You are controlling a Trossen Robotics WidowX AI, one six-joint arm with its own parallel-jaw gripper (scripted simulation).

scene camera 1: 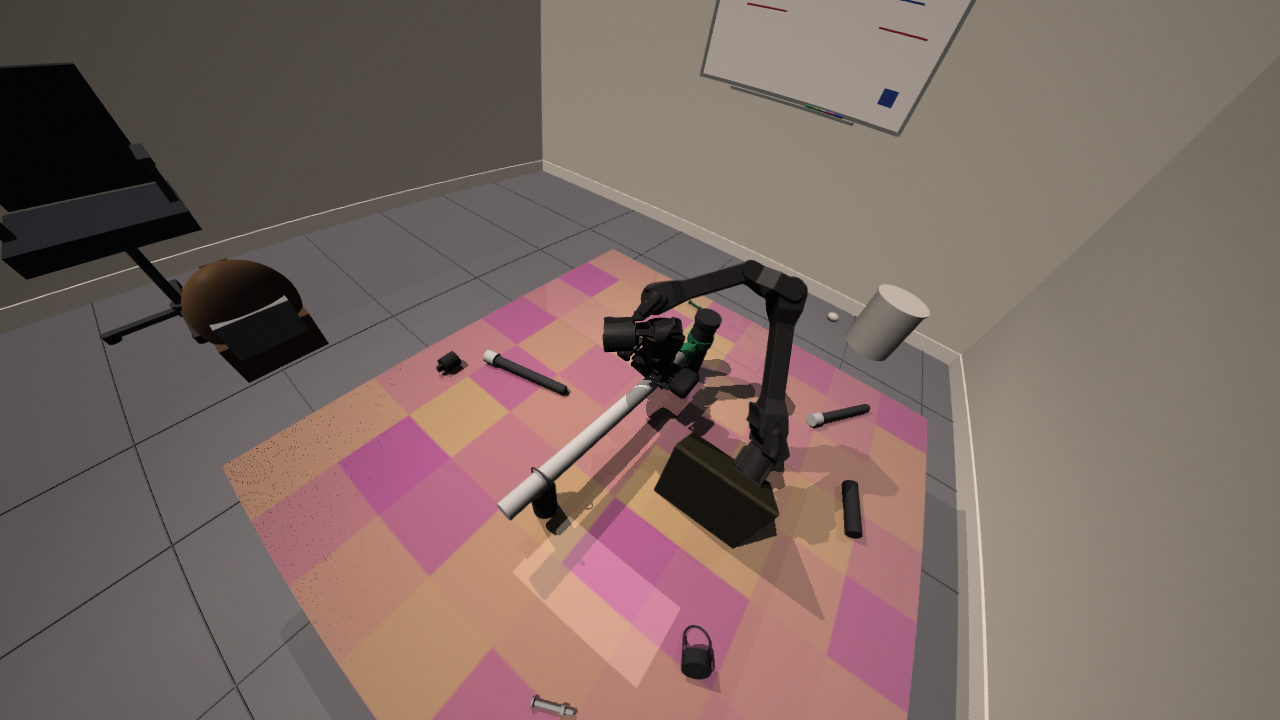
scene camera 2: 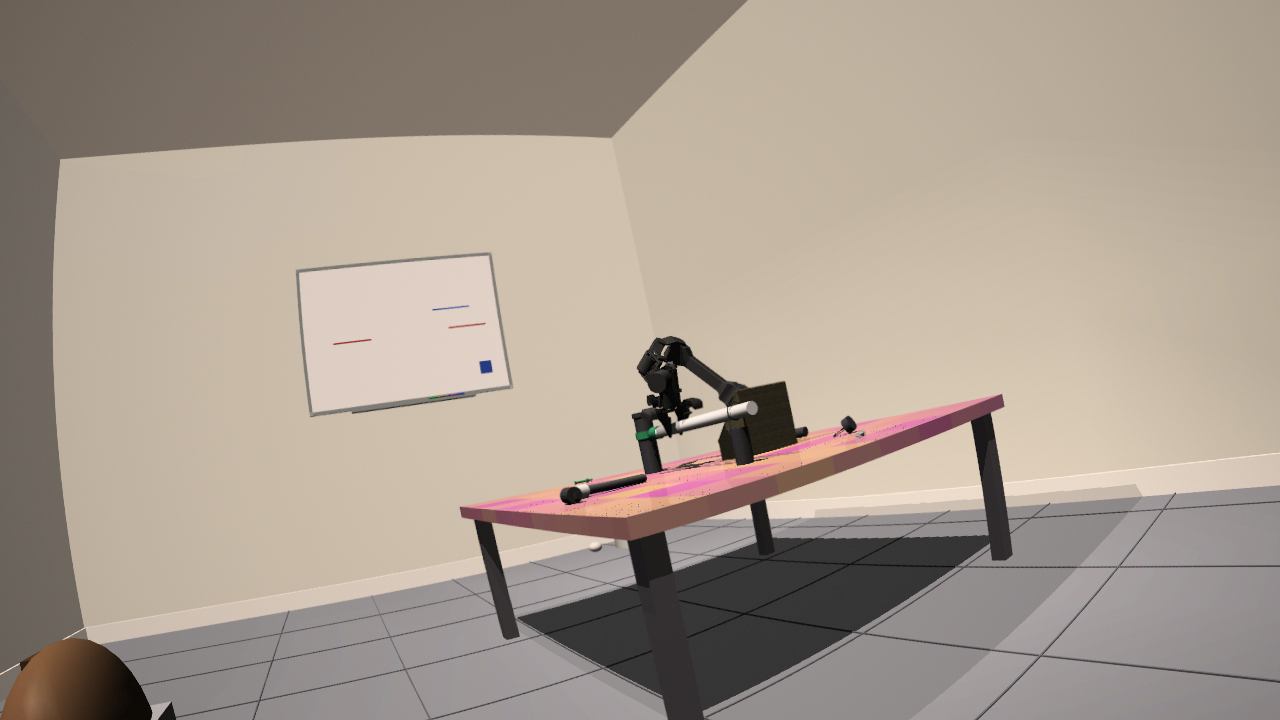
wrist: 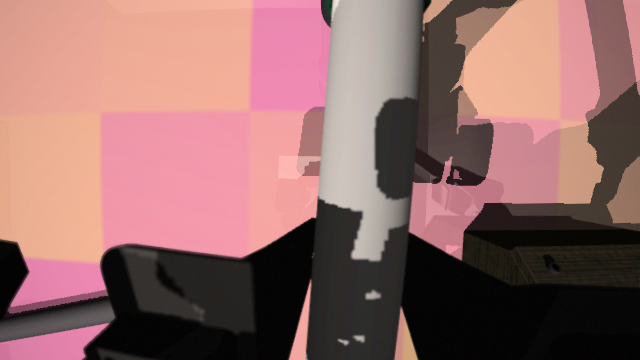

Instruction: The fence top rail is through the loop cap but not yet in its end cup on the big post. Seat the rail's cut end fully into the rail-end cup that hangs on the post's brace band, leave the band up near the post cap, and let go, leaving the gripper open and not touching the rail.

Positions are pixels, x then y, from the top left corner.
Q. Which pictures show my gripper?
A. Scene camera 1, scene camera 2 and the wrist view: all of them.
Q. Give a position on a big dark post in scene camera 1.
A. At 707,321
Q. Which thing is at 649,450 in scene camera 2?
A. A big dark post.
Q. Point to a top rail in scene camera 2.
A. At 719,416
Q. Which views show the top rail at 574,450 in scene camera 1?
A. Scene camera 1, scene camera 2 and the wrist view: all of them.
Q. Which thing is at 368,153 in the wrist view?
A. A top rail.
